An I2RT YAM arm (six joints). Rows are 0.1 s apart.
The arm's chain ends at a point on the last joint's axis. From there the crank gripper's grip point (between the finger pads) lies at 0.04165 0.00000 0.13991 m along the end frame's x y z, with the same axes.
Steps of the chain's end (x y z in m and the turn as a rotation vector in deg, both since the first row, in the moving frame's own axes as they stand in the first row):
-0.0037 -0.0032 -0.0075 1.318 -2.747 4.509
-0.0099 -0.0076 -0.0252 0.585 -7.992 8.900
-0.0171 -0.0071 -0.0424 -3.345 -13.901 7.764
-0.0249 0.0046 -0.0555 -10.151 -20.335 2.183
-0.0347 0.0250 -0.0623 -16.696 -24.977 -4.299
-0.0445 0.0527 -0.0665 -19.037 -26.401 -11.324
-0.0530 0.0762 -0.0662 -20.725 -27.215 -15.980
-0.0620 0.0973 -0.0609 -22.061 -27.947 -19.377
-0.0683 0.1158 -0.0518 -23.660 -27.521 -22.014
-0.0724 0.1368 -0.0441 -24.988 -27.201 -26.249
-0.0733 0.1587 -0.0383 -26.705 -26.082 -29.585
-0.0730 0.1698 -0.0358 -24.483 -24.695 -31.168
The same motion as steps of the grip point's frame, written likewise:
-0.0104 -0.0034 -0.0057 1.318 -2.747 4.509
-0.0301 -0.0041 -0.0208 0.585 -7.992 8.900
-0.0527 0.0045 -0.0369 -3.345 -13.901 7.764
-0.0763 0.0306 -0.0521 -10.151 -20.335 2.183
-0.0954 0.0657 -0.0633 -16.696 -24.977 -4.299
-0.1058 0.0980 -0.0690 -19.037 -26.401 -11.324
-0.1140 0.1248 -0.0698 -20.725 -27.215 -15.980
-0.1230 0.1487 -0.0655 -22.061 -27.947 -19.377
-0.1264 0.1701 -0.0572 -23.660 -27.521 -22.014
-0.1274 0.1930 -0.0500 -24.988 -27.201 -26.249
-0.1233 0.2172 -0.0447 -26.705 -26.082 -29.585
-0.1210 0.2221 -0.0396 -24.483 -24.695 -31.168

